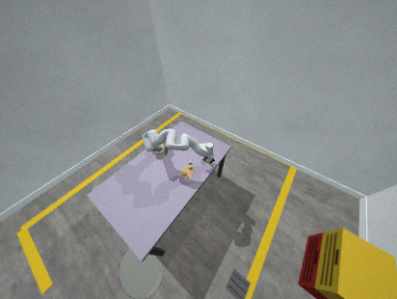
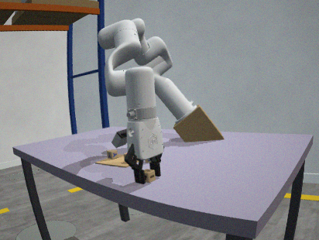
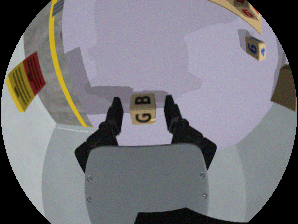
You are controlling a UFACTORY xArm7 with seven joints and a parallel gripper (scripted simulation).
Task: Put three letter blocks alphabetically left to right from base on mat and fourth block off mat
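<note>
The tan mat lies 220 mm to the right of my hand, 150 mm behind it and 20 mm below it.
</note>
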